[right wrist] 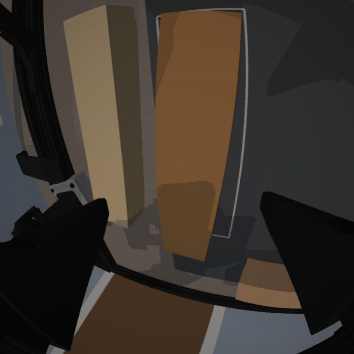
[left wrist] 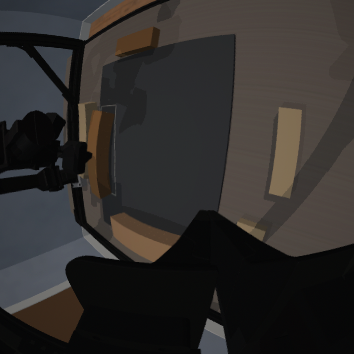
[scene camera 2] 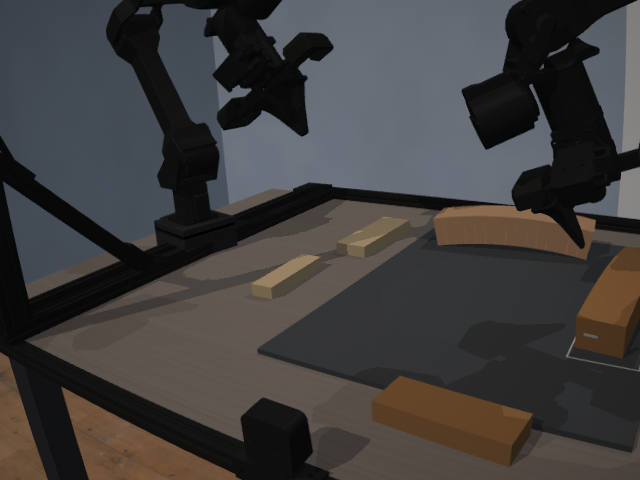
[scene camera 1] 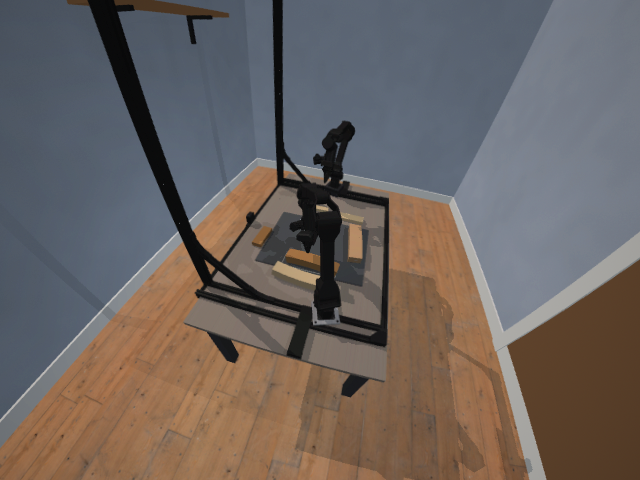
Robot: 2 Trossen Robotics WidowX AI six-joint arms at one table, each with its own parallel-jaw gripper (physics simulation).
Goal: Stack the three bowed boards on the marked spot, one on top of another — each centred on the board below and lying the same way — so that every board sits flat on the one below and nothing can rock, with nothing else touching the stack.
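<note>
A brown bowed board lies on the dark mat along the white marked outline, and its near end reaches past the outline in the right wrist view. My right gripper is open and empty just above that board's end. A pale board lies beside it off the mat. A tan bowed board lies at another mat edge. My left gripper is shut and empty, high at the back.
A small brown block lies by the mat's edge. Two pale straight boards lie on the table near the left arm's base. A black frame rims the table.
</note>
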